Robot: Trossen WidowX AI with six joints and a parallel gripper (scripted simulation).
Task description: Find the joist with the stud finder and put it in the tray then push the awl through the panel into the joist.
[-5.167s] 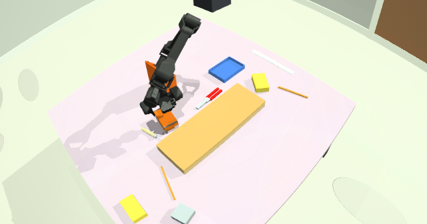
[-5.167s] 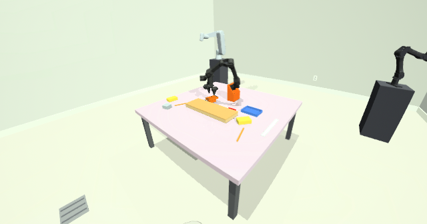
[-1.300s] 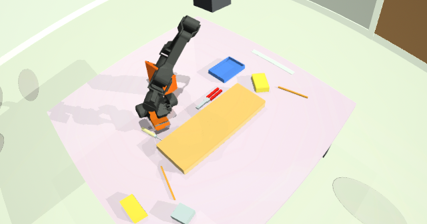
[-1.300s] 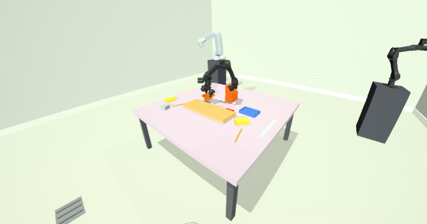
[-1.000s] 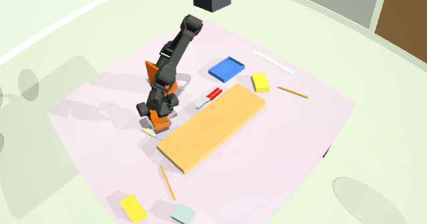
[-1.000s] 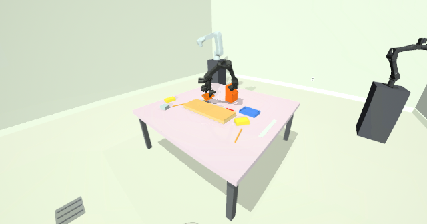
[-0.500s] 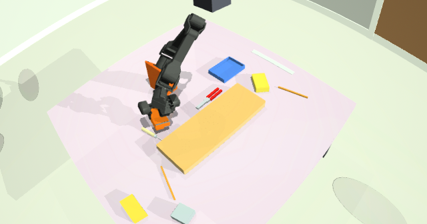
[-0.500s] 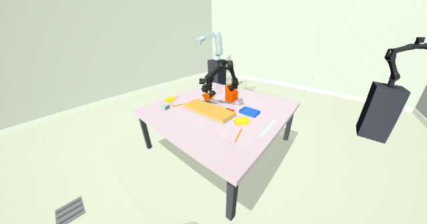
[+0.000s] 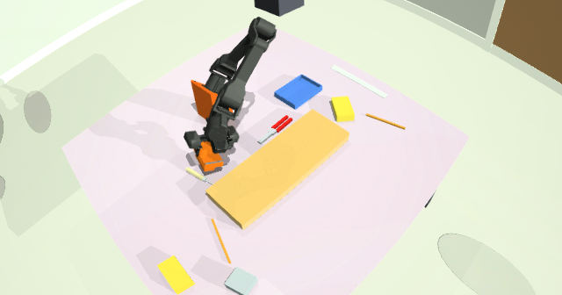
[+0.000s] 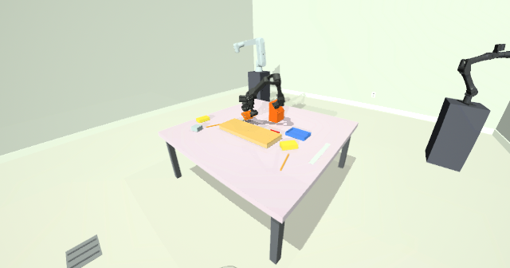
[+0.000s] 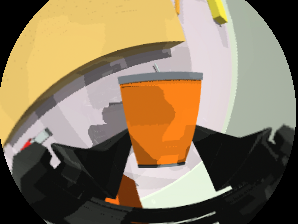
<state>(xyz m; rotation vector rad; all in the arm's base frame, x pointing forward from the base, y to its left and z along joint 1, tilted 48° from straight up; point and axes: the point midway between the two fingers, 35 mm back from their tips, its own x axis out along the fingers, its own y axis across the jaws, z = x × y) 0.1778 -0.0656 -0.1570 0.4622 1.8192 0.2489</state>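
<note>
The awl is 6 cm below my gripper tip, 5 cm to the right of it and 3 cm ahead of it. Also, from my gripper tip: blue tray (50 cm to the left, 5 cm below, 3 cm behind); then grey block (42 cm ahead, 23 cm to the right, 5 cm below); then orange stud finder (2 cm below, 1 cm to the right, 1 cm behind).
</note>
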